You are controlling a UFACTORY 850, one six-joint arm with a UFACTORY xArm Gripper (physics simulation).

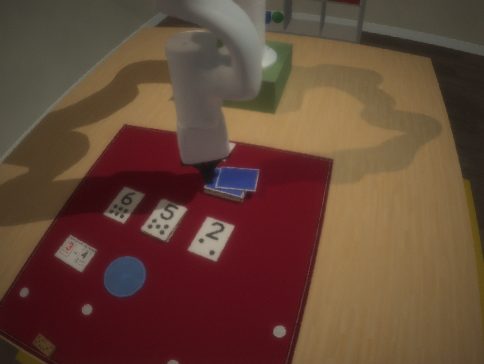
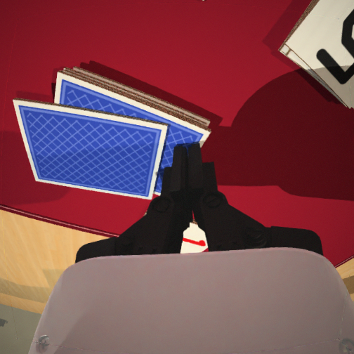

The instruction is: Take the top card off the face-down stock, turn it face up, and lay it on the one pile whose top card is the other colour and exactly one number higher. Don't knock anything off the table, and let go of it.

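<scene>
The face-down stock shows blue backs. Its top card is shifted and turned, overhanging the cards below. My gripper is shut and empty, its tips at the stock's edge beside the top card; whether they touch is unclear. Three face-up piles with black numbers lie in a row: a 6, a 5 and a 2. A face-up card with a red mark lies behind the stock, mostly hidden by the gripper.
A red mat lies on the wooden table. On it are a small printed card, a blue disc, several white discs, including one at the front right, and a brown dotted tile. A green block stands at the arm's base.
</scene>
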